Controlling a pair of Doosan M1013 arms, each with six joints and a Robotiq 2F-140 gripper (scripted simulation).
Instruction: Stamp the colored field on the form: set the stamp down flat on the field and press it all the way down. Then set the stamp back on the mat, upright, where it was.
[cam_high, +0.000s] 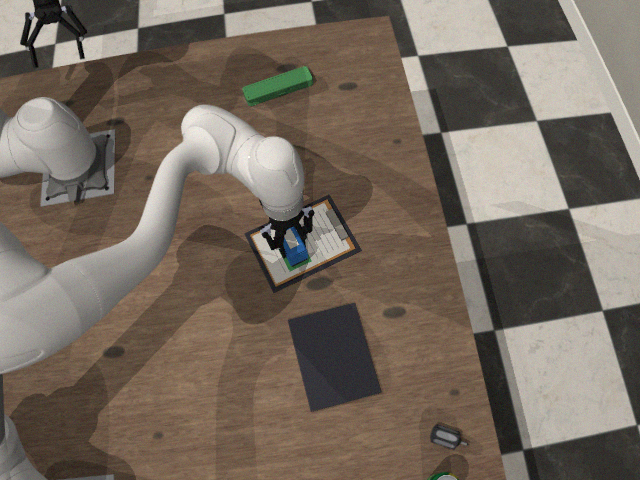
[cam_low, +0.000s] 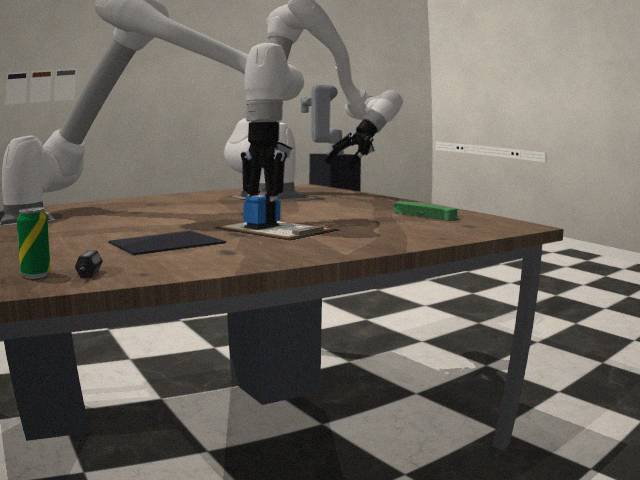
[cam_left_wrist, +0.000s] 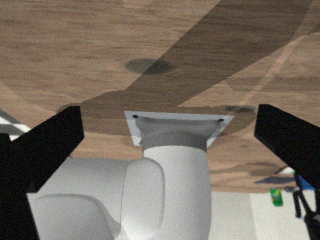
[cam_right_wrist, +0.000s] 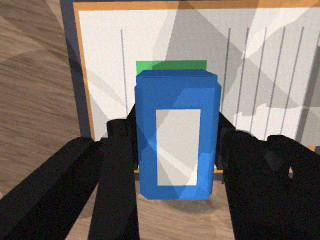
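Right now my right hand is 1 cm above the blue stamp. The rest, counted from my right hand: dark mat 6 cm ahead, 28 cm to the right, 4 cm below.
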